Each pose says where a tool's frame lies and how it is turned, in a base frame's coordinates. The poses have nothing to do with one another.
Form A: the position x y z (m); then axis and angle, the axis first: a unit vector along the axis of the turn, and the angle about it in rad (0 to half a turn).
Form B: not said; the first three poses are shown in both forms.
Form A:
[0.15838 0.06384 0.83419 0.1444 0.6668 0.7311 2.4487]
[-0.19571 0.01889 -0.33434 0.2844 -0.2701 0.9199 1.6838]
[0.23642 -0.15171 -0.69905 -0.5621 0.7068 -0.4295 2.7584]
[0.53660 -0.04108 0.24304 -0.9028 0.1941 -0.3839 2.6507]
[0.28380 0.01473 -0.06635 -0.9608 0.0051 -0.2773 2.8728]
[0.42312 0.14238 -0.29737 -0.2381 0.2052 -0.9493 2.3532]
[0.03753 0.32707 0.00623 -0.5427 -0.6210 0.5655 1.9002]
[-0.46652 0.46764 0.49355 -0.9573 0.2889 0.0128 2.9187]
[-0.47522 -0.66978 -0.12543 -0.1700 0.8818 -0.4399 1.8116]
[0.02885 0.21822 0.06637 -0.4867 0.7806 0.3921 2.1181]
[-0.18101 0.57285 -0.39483 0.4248 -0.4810 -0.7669 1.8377]
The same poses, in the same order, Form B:
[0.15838 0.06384 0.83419 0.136 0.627 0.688 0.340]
[-0.19571 0.01889 -0.33434 0.212 -0.201 0.686 0.666]
[0.23642 -0.15171 -0.69905 -0.552 0.694 -0.422 0.190]
[0.53660 -0.04108 0.24304 -0.876 0.188 -0.372 0.243]
[0.28380 0.01473 -0.06635 -0.952 0.005 -0.275 0.134]
[0.42312 0.14238 -0.29737 -0.220 0.189 -0.877 0.384]
[0.03753 0.32707 0.00623 -0.441 -0.505 0.460 0.582]
[-0.46652 0.46764 0.49355 -0.951 0.287 0.013 0.111]
[-0.47522 -0.66978 -0.12543 -0.134 0.694 -0.346 0.617]
[0.02885 0.21822 0.06637 -0.424 0.681 0.342 0.490]
[-0.18101 0.57285 -0.39483 0.338 -0.382 -0.610 0.607]

